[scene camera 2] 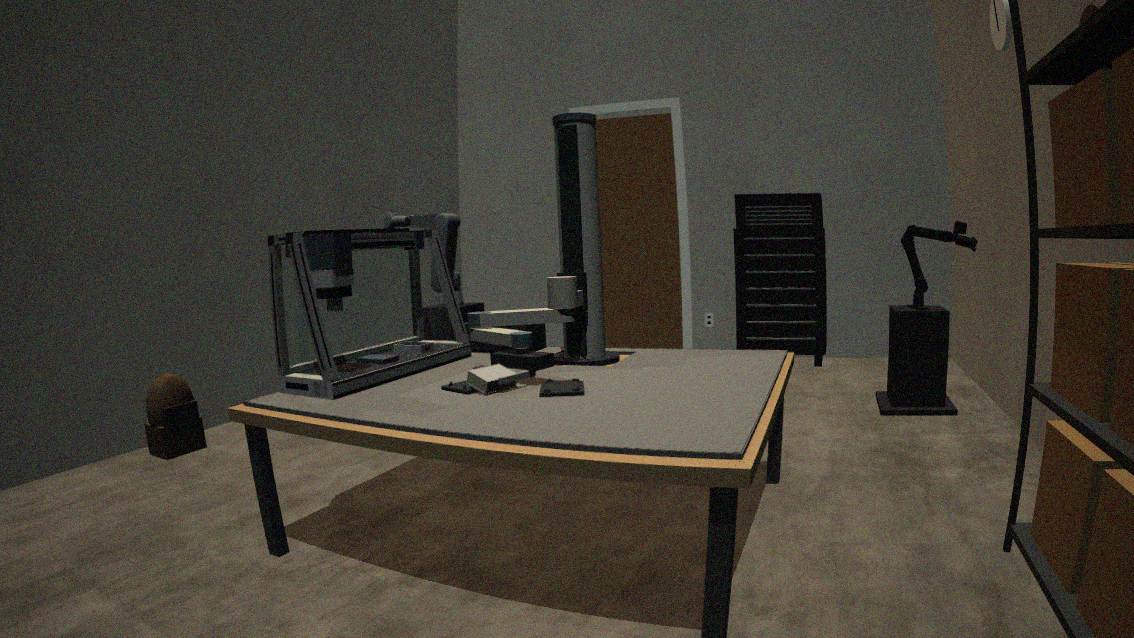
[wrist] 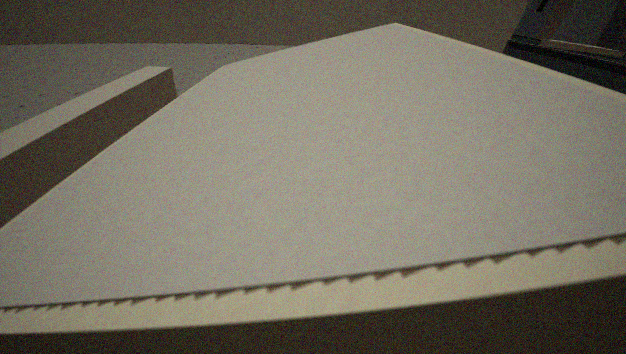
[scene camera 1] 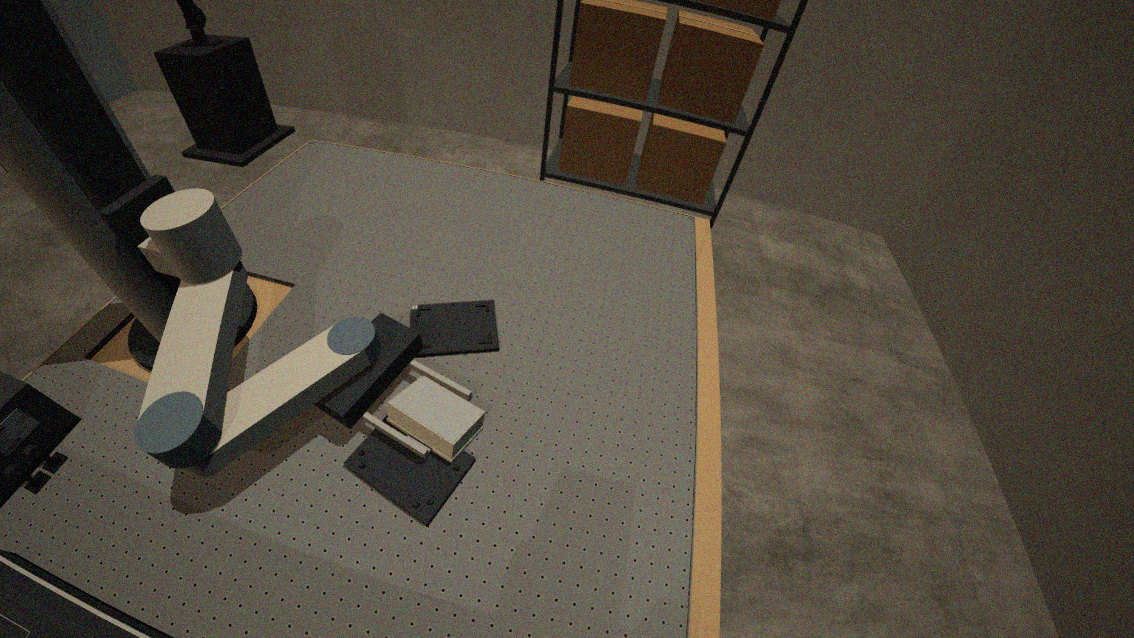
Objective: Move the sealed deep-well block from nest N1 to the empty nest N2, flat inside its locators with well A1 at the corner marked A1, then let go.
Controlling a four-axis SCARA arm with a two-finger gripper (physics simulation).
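Frame: origin at the arm's base, x ahead, y down, z left, level; metres.
Seen in the pictures: gripper, between the fingertips: (scene camera 2: 485, 379) (wrist: 317, 103) (scene camera 1: 449, 424); arm's base, origin of its link: (scene camera 2: 585, 361).
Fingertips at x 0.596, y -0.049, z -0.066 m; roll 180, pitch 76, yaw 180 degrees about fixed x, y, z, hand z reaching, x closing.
Observation:
Offsets run from my fingertips to a thing's middle. "spot": to the spot under its first point.
The pale sealed block {dx -0.026, dy +0.004, dz +0.009 m} (scene camera 1: 434, 412) (scene camera 2: 493, 377) (wrist: 340, 165) lies between my gripper's fingers and looks tilted. It overlaps the back of a dark nest plate {dx -0.043, dy +0.026, dz -0.066 m} (scene camera 1: 409, 484) (scene camera 2: 454, 387) rather than sitting squarely on it. My gripper (scene camera 1: 432, 422) has one pale finger along each long side of the block, close to it. In the wrist view the block covers the right finger, and the left finger stands beside it. Contact between pads and block is hidden. The other nest plate {dx -0.075, dy +0.028, dz +0.205 m} (scene camera 1: 455, 326) (scene camera 2: 561, 388) holds no block. Nest labels and well A1 cannot be read.
The arm's dark wrist housing (scene camera 1: 368, 368) is close behind the block and near the second plate. A framed machine {spot: dx +0.255, dy -0.018, dz -0.446 m} (scene camera 2: 317, 380) stands on the left of the table (scene camera 2: 491, 456). A dark device {spot: dx -0.630, dy -0.020, dz -0.232 m} (scene camera 1: 31, 428) lies at the left. A shelf rack (scene camera 1: 610, 101) stands beyond the table.

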